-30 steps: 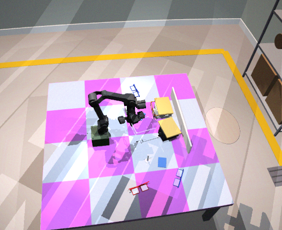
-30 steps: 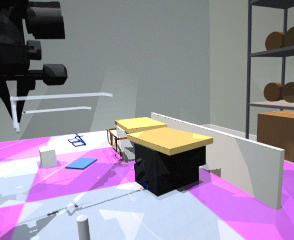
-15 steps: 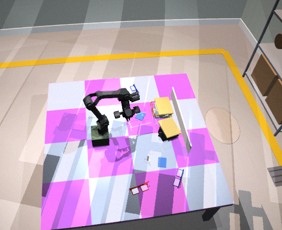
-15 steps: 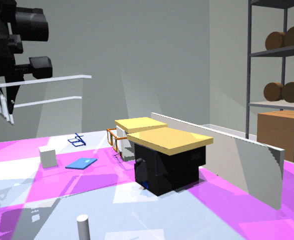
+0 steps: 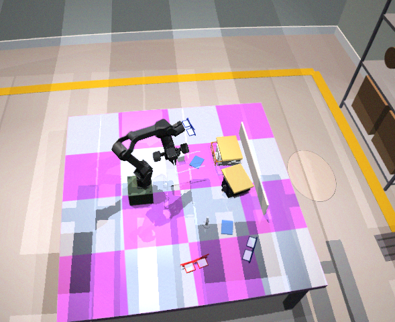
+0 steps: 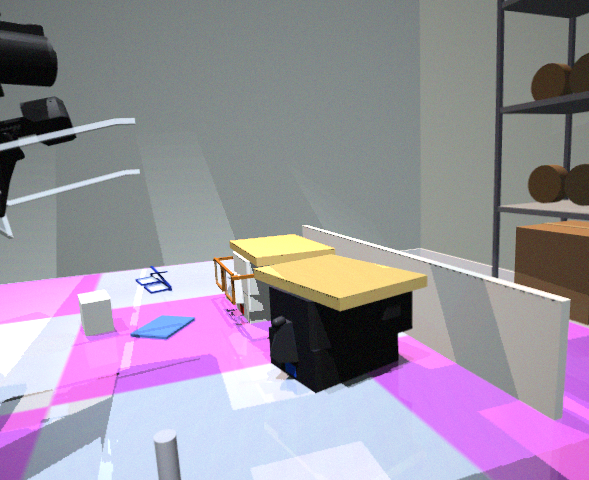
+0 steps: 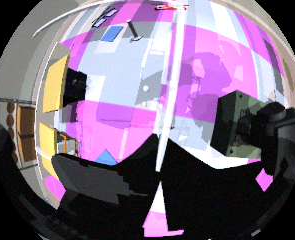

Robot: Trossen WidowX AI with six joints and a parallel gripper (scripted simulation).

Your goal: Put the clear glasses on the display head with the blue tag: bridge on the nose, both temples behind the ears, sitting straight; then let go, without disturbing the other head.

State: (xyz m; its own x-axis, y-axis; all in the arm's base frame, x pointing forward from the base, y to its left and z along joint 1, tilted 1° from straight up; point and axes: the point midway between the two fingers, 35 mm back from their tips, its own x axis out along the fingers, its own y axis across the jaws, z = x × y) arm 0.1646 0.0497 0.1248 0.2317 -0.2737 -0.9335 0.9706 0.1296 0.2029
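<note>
Now: the black display head 31 cm ahead of my gripper tip, 4 cm to the right of it and 14 cm below it. Also, from my gripper tip: grey peg 15 cm ahead, 26 cm to the right, 17 cm below; white cube 4 cm ahead, 20 cm to the left, 17 cm below; white display head 30 cm ahead, 18 cm to the left, 14 cm below.
</note>
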